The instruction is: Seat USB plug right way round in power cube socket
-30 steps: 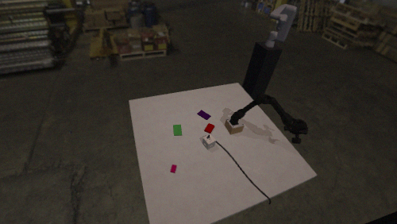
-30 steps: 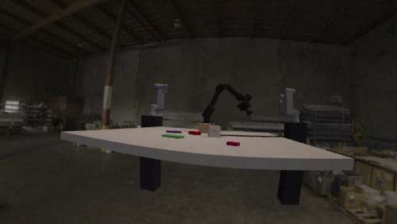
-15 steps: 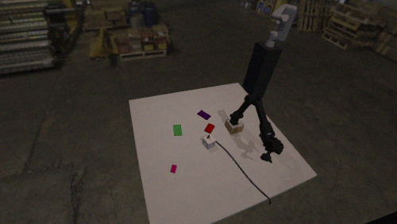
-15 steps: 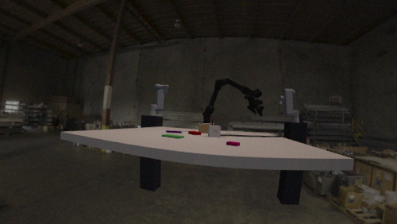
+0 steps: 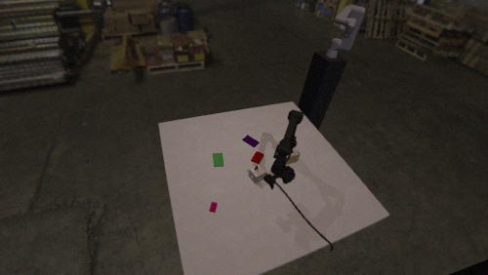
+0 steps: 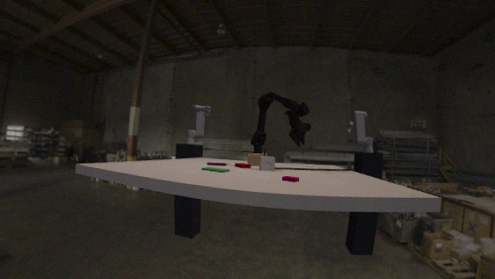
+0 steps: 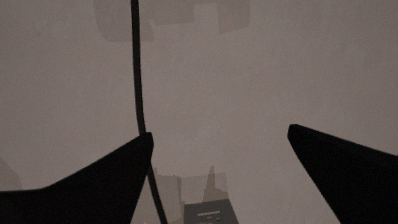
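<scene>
Now: the USB plug 20 cm to the right of my gripper tip, 5 cm below it and 4 cm ahead of it. Also, from my gripper tip: magenta block: 38 cm ahead, 14 cm below, 6 cm to the right; red block: 34 cm to the right, 14 cm below, 4 cm behind; socket: 21 cm to the right, 8 cm below, 4 cm ahead.
</scene>
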